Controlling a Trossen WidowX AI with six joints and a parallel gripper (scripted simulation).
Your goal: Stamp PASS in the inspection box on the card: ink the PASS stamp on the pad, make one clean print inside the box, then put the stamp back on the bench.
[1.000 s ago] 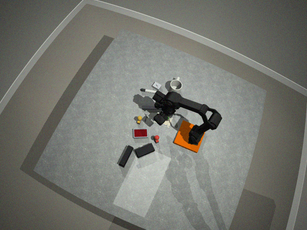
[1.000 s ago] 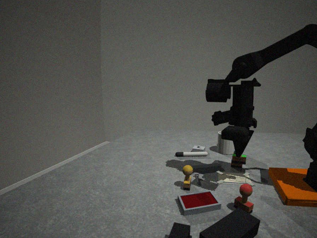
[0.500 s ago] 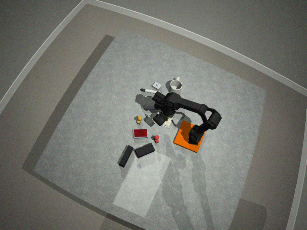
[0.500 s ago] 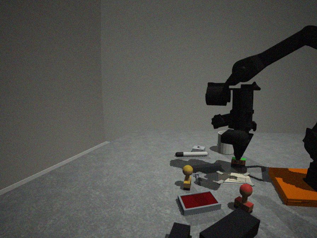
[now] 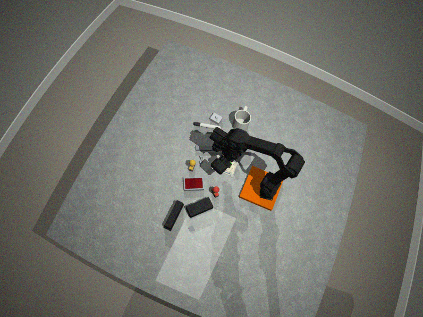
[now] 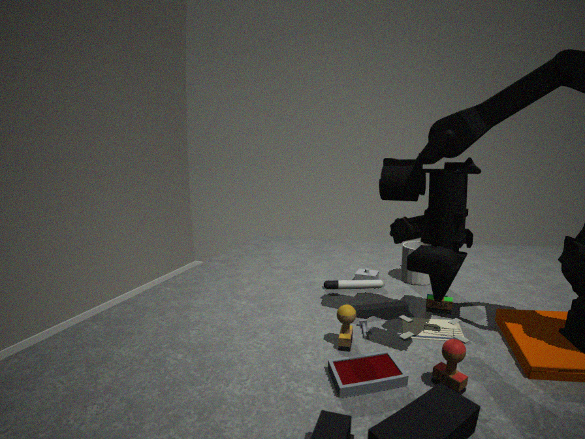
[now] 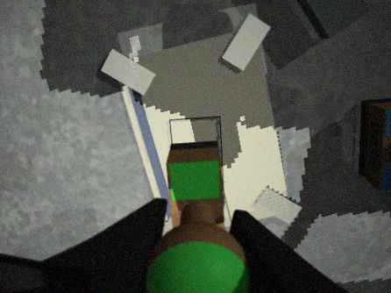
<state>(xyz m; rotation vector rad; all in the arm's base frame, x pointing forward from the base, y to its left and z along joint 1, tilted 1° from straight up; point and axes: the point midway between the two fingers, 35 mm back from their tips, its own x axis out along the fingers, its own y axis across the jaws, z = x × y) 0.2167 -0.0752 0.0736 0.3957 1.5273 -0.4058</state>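
Now: gripper tip 1 cm short of the cream card, 1 cm to the left of it and 6 cm above it. The rest, counted from my gripper tip: blue-knobbed stamp (2 cm behind, 9 cm to the right, 4 cm below); then green-topped stamp (right at my gripper tip); then grey bar (10 cm ahead, 7 cm to the right, 6 cm below).
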